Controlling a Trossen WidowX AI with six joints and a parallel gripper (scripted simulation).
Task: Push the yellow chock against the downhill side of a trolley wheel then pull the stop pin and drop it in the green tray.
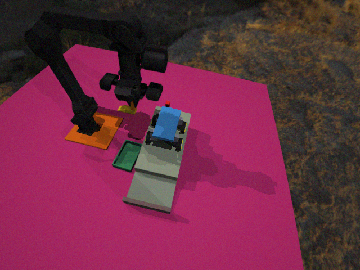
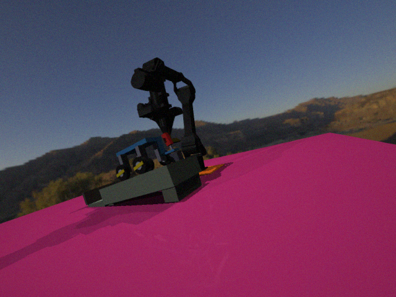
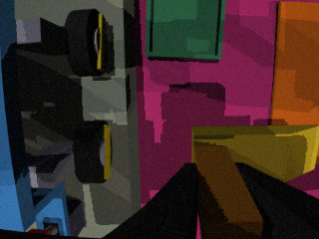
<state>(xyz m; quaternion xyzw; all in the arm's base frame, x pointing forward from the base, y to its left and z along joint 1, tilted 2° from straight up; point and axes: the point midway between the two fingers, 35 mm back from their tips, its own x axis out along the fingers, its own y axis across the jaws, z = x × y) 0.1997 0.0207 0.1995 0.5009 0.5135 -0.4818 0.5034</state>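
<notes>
Now: gripper tip 10 cm short of the stop pin, 8 cm to the right of it and 4 cm above it. The rest, counted from my gripper tip: blue trolley (13 cm ahead, 1 cm to the right, 6 cm below); grey ramp (13 cm ahead, 2 cm to the right, 12 cm below); chock (2 cm behind, 1 cm below).
</notes>
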